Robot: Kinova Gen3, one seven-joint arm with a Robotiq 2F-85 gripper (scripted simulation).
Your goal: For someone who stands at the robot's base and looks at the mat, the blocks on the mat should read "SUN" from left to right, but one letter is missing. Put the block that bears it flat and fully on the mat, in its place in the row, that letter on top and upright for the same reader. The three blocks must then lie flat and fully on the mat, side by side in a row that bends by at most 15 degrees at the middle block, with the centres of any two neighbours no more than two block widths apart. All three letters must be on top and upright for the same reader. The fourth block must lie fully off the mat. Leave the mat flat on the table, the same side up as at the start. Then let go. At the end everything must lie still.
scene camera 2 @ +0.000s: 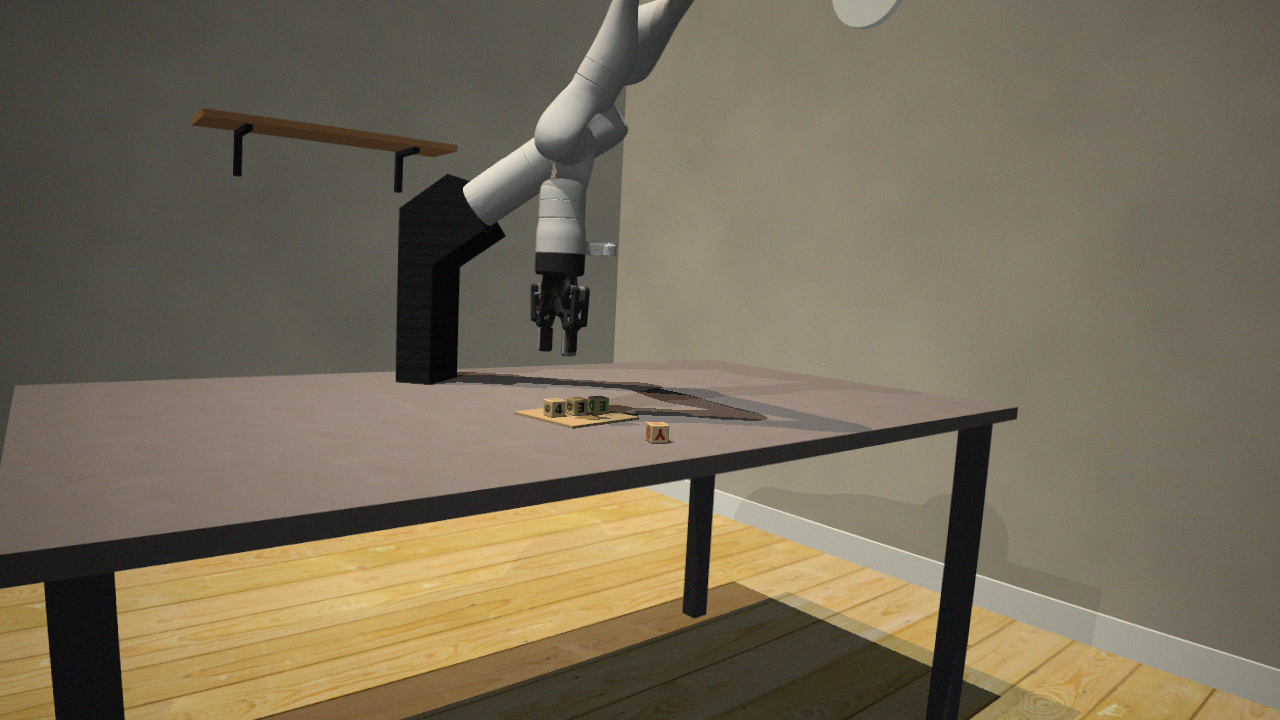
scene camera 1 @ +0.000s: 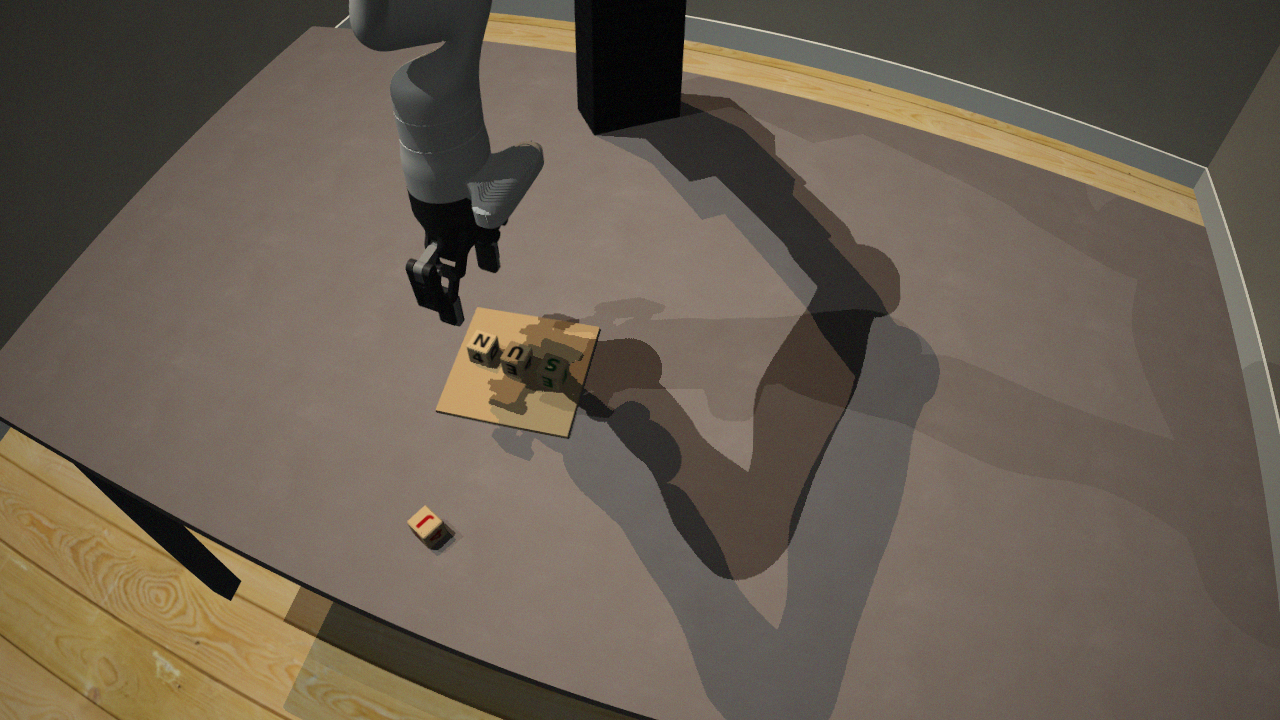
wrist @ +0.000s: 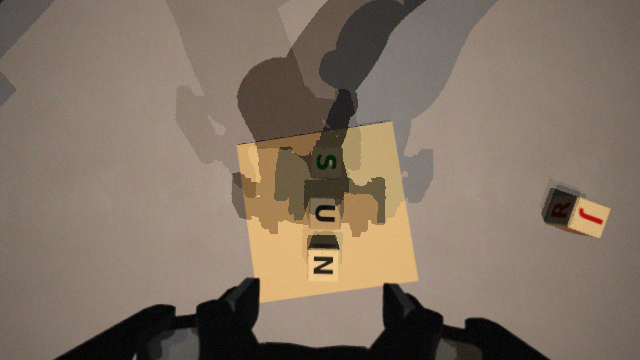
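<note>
An N block, a U block, an S block and a mat are visible to me, as is my gripper. Scene camera 2 and the wrist view also show my gripper.
</note>
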